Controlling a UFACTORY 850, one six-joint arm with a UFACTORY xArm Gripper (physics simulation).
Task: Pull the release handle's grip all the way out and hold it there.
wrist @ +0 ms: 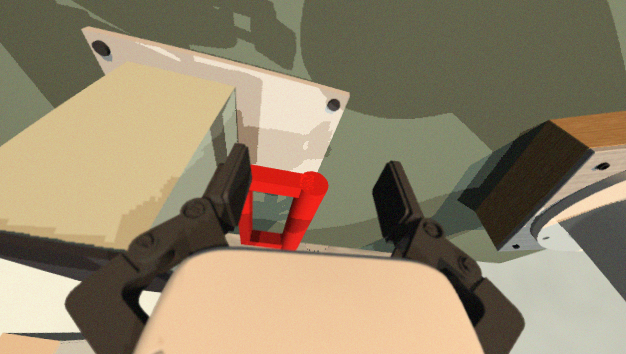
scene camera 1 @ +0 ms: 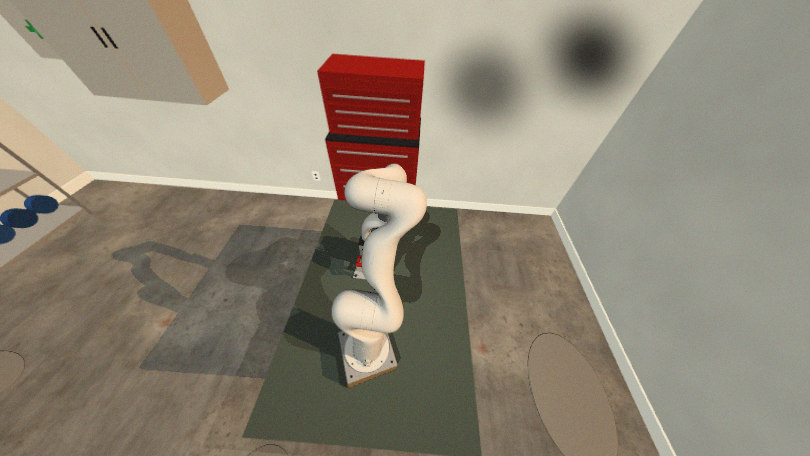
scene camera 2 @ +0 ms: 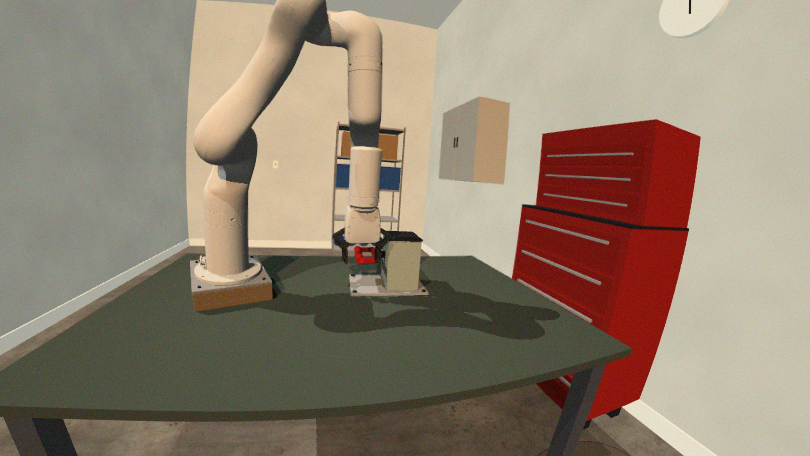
Labels:
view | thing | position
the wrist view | pale base plate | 287, 123
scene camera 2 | pale base plate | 360, 285

